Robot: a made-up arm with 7 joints. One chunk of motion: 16 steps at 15 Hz.
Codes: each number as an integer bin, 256 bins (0 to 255) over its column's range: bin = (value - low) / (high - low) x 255, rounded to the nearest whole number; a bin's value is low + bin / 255 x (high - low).
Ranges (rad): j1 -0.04..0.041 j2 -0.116..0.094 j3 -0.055..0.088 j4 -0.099..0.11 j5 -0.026..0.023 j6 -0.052..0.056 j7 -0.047..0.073
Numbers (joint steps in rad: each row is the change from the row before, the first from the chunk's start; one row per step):
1: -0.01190 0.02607 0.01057 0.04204 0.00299 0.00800 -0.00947
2: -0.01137 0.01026 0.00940 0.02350 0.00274 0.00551 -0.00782
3: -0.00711 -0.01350 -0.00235 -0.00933 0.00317 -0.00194 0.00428
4: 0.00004 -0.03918 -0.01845 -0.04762 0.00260 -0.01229 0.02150
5: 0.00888 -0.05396 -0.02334 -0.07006 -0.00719 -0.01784 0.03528
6: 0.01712 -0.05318 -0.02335 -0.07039 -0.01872 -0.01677 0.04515
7: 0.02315 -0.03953 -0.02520 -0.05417 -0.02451 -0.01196 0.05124
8: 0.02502 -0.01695 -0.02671 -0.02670 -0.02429 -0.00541 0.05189
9: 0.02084 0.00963 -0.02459 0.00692 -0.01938 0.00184 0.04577
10: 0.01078 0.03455 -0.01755 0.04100 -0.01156 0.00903 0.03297
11: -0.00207 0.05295 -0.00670 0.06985 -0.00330 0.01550 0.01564
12: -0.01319 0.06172 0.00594 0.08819 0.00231 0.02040 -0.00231
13: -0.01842 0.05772 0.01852 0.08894 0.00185 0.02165 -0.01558
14: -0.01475 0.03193 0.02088 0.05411 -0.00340 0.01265 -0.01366
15: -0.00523 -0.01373 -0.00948 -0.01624 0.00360 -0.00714 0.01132
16: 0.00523 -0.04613 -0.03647 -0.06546 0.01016 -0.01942 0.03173
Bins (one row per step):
1: 88 173 117 172 151 142 80
2: 90 153 115 149 150 136 83
3: 104 124 94 109 152 118 109
4: 126 93 65 63 149 94 146
5: 154 75 56 35 98 81 175
6: 180 76 56 35 38 83 196
7: 199 93 53 55 8 95 209
8: 205 120 50 88 9 110 210
9: 192 153 54 129 34 127 197
10: 160 183 67 171 75 144 170
11: 119 205 86 206 118 159 133
12: 84 216 109 228 147 171 95
13: 68 211 131 229 145 174 67
14: 79 180 135 187 118 153 71
15: 109 124 81 101 154 106 124
16: 142 85 33 41 188 77 167

